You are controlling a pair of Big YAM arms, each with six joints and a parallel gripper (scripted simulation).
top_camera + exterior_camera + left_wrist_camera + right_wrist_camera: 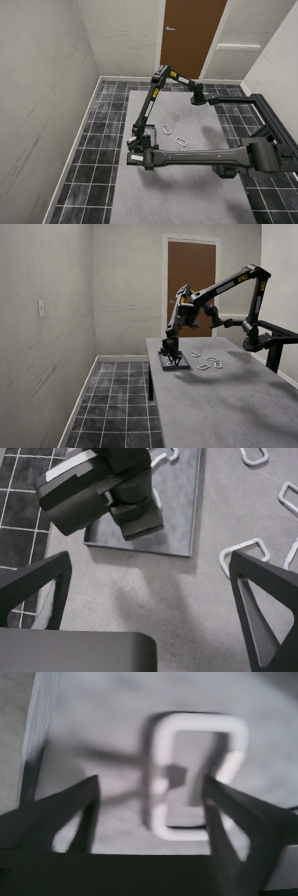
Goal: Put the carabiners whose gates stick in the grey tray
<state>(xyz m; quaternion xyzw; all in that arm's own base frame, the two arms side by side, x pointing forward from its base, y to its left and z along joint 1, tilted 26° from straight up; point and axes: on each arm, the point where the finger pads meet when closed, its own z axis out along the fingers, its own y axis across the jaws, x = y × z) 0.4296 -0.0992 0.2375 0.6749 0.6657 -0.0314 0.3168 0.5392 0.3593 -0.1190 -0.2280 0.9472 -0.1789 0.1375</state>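
Right now the grey tray is 80 mm to the right of my right hand, 10 mm below it and 10 mm behind it.
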